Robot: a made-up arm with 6 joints.
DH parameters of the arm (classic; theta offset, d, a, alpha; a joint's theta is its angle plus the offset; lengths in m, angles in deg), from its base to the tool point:
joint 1: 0 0.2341 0 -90
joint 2: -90 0 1.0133 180
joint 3: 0 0 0 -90
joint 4: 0 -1.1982 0 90
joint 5: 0 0.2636 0 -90
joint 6: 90 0 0 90
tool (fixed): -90 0 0 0
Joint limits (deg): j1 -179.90..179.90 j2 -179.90..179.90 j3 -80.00..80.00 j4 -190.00..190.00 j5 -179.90..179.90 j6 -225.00..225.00
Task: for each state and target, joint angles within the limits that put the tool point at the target. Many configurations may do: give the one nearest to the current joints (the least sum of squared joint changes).
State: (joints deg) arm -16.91 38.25 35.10 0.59 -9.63 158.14
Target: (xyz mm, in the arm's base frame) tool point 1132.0 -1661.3 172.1
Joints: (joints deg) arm -48.20 63.75 38.28 1.22 -9.63 158.14
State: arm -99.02 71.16 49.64 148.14 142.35 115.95
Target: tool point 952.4 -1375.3 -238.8
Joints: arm -63.76 62.78 7.11 159.06 142.35 115.95
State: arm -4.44 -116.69 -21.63 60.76 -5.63 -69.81
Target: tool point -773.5 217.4 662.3
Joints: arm -24.13 -140.64 -54.62 63.46 -5.63 -69.81
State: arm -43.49 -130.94 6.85 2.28 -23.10 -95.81
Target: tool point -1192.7 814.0 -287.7
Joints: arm -44.83 -162.38 -4.09 -0.13 -23.10 -95.81
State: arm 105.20 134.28 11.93 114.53 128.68 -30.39
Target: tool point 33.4 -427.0 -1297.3
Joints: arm 109.28 144.75 -11.39 114.53 128.68 -30.39
